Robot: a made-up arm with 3 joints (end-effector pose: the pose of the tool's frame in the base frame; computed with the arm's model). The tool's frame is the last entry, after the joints. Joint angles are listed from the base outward.
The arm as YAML. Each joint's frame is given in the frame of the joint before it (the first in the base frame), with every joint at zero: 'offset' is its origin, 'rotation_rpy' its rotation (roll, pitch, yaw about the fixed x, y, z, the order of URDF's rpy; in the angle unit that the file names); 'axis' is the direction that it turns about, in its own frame. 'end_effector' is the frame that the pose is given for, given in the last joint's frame.
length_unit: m
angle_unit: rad
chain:
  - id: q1
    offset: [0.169, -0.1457, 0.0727]
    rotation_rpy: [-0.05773, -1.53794, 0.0]
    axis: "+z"
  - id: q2
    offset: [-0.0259, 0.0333, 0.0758]
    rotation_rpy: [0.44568, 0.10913, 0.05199]
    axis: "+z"
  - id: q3
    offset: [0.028, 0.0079, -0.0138]
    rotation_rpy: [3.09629, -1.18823, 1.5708]
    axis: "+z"
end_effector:
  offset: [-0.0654, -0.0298, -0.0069]
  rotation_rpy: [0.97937, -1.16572, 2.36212]
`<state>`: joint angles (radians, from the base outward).
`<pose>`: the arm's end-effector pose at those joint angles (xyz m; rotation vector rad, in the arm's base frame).
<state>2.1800 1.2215 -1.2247</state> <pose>0.1134 -0.2020 -0.0317 0.1943 -0.0330 -1.8429</pose>
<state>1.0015 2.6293 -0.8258</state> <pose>0.1290 -0.1461 -0.0534 0.3716 -0.0686 -1.1983</pose>
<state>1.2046 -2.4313 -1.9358</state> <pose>0.1177 -0.2480 0.0566 -1.6774 -0.8869 -0.8672</pose>
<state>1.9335 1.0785 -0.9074</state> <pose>0.1384 -0.1670 -0.0288 0.8113 0.0330 -1.8435</pose>
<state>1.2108 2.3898 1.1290</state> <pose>0.1227 -0.1378 0.0649 2.1121 -0.7428 -0.3137</pose>
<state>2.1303 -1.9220 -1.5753</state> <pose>0.1571 -0.1924 0.1361 -2.3574 -1.4036 0.3210</pose>
